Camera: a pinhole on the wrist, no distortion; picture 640 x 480 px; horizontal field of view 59.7 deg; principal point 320.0 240.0 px. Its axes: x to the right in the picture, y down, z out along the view. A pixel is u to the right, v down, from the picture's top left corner.
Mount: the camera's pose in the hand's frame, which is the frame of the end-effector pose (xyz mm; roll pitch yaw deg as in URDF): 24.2 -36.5 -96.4 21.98 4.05 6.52
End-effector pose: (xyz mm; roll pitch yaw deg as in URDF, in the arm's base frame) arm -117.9 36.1 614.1 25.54 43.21 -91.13
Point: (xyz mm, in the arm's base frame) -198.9 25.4 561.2
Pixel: 358 200
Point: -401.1 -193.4 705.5
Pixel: 371 294
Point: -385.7 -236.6 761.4
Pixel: 361 364
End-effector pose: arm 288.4 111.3 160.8 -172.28 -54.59 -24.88
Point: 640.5 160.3 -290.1
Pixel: 62 402
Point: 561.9 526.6 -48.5
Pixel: outside the picture
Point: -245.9 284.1 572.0
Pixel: behind the camera
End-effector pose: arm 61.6 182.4 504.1 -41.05 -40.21 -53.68
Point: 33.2 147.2 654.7
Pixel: 526 198
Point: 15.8 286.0 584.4
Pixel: 113 389
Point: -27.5 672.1 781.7
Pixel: 93 359
